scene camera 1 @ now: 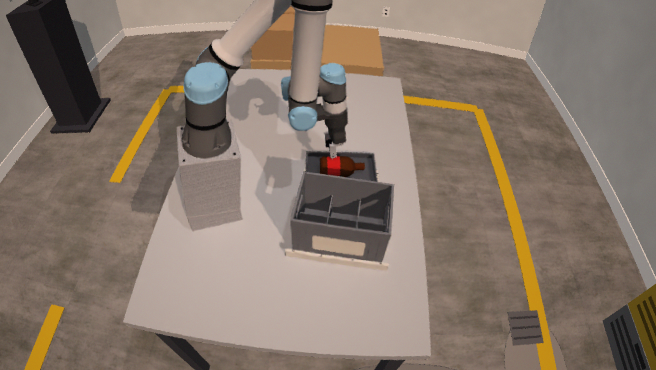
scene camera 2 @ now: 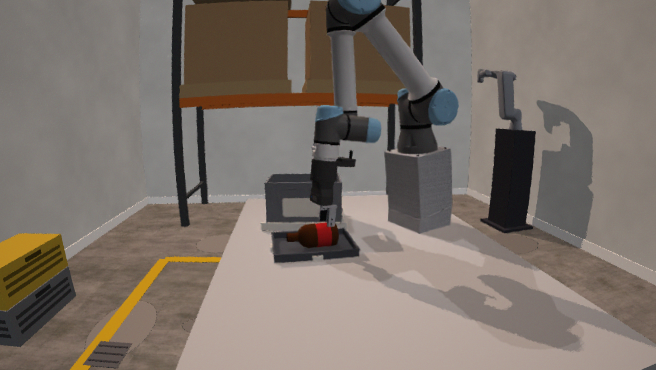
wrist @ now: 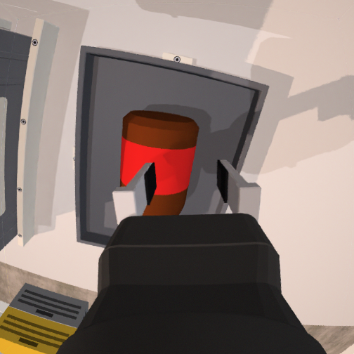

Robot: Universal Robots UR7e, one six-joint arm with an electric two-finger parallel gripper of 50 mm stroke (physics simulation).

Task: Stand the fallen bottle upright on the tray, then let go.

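Pixels of known places: gripper, fingertip midpoint: (scene camera 1: 331, 151) (scene camera 2: 326, 223); arm's base, link origin: (scene camera 1: 206, 140) (scene camera 2: 417, 149).
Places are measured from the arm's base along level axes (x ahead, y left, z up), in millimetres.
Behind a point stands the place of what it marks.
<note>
A brown bottle (scene camera 1: 346, 166) @[y 125, x 427, z -220 mm] (scene camera 2: 308, 236) @[y 183, x 430, z -235 mm] (wrist: 159, 132) with a red label lies on its side in the shallow dark grey tray (scene camera 1: 369, 156) @[y 236, x 522, z -276 mm] (scene camera 2: 300, 258) @[y 241, x 462, z -279 mm] (wrist: 82, 150). Its neck points away from the robot base. My gripper (scene camera 1: 333, 156) @[y 174, x 374, z -200 mm] (scene camera 2: 330, 225) @[y 174, x 374, z -200 mm] (wrist: 185, 173) is open and empty, right above the bottle near its labelled end. In the wrist view the left finger overlaps the label, and the right finger stands over bare tray to the bottle's right. The bottle's neck is hidden behind the gripper body in the wrist view.
A tall grey divided crate (scene camera 1: 340, 242) @[y -210, x 397, z -184 mm] (scene camera 2: 274, 202) @[y -43, x 523, z -185 mm] stands close beside the tray, with a pale strip (scene camera 1: 335, 259) (scene camera 2: 267, 227) (wrist: 28, 125) along its base. The robot's pedestal (scene camera 1: 212, 192) @[y -90, x 16, z -125 mm] (scene camera 2: 419, 187) @[y 109, x 39, z -117 mm] stands on the same table (scene camera 1: 280, 310) @[y -384, x 231, z -288 mm] (scene camera 2: 320, 320) @[y 543, x 453, z -288 mm].
</note>
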